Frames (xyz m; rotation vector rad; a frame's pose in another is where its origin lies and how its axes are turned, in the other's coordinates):
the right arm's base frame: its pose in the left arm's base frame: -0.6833 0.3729 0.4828 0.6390 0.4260 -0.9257
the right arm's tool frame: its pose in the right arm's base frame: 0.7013 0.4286 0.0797 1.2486 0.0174 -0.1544
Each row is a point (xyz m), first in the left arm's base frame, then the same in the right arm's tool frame.
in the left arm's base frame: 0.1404 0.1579 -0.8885
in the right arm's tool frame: 0.7935 -0.8391 -0.0744
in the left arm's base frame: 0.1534 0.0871 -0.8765
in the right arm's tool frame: 0.8315 -0.7849 -0.0437
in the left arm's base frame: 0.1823 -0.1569 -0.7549
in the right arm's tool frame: 0.8998 -0.5463 0.0728
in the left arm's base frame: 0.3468 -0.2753 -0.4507
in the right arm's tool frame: 0.8291 -0.1949 0.0010
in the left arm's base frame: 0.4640 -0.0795 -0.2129
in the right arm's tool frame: 0.6036 -0.0897 -0.2150
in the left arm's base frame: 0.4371 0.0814 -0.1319
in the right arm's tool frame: 0.4434 -0.1339 -0.2898
